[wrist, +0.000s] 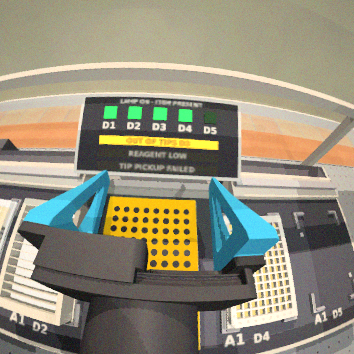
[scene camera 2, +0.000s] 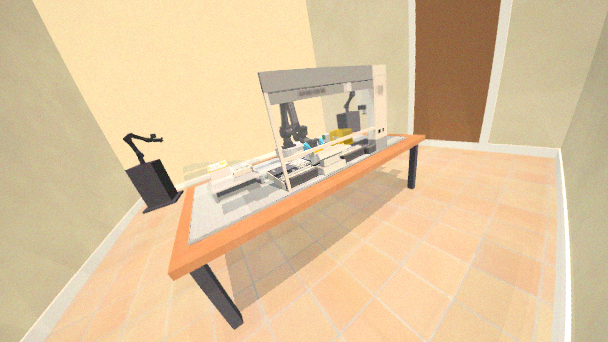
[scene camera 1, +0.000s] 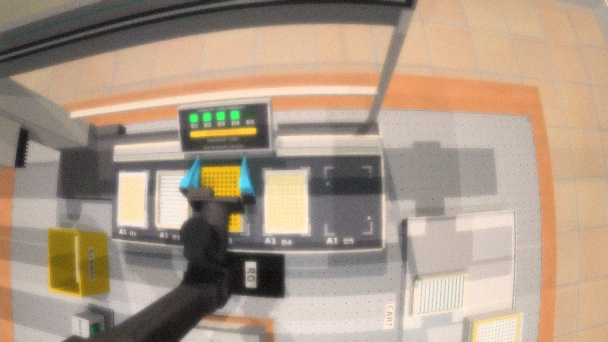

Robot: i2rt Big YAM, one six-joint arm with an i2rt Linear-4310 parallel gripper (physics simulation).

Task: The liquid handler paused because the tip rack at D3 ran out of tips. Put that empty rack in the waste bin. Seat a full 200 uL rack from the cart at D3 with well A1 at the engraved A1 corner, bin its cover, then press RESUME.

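Places are measured from the arm's base along level axes (x down, y back, z left), in millimetres.
Pixels of known places: gripper, fingertip midpoint: point(wrist: 158, 178) point(scene camera 2: 319, 149) point(scene camera 1: 221, 158).
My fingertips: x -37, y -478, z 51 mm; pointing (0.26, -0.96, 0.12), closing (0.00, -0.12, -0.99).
Observation:
Behind a point stands the place of what it marks.
A yellow rack point(scene camera 1: 220, 181) {x -23, y -435, z 49 mm} point(wrist: 160, 216) {x -24, y -447, z 44 mm} with dark, empty holes sits at D3; the gripper body hides its near part. My gripper point(scene camera 1: 221, 160) {x -37, y -478, z 51 mm} point(wrist: 158, 178) {x -37, y -478, z 51 mm} is open, with one blue finger on each side of the rack. The D3 lamp point(wrist: 160, 114) {x -43, y -560, z 67 mm} is green and OUT OF TIPS D3 is lit. The yellow waste bin point(scene camera 1: 102, 241) {x 56, y -240, z 390 mm} point(scene camera 2: 341, 135) stands at the left. The green RESUME button point(scene camera 1: 95, 328) {x -2, y -15, z 358 mm} is partly in view below it. On the cart point(scene camera 1: 487, 250) {x 23, y -358, z -539 mm} are a white striped item point(scene camera 1: 439, 294) {x 0, y -258, z -423 mm} and a yellow-rimmed rack point(scene camera 1: 496, 330) {x -48, y -183, z -566 mm}. I cannot read their labels.
A striped item point(scene camera 1: 171, 200) {x 21, y -382, z 174 mm} at D2 and a pale rack point(scene camera 1: 286, 200) {x 26, y -422, z -78 mm} point(wrist: 274, 280) {x 23, y -404, z -95 mm} at D4 flank the gripper. D1 holds another rack point(scene camera 1: 132, 200) {x 28, y -363, z 288 mm}. The status screen point(scene camera 1: 225, 145) {x -13, y -509, z 55 mm} point(wrist: 226, 150) {x -23, y -539, z -17 mm} stands behind D3. A black RG block point(scene camera 1: 271, 275) {x 75, y -259, z -62 mm} is in front. A frame post point(scene camera 1: 387, 70) {x -199, y -624, z -232 mm} rises at the right.

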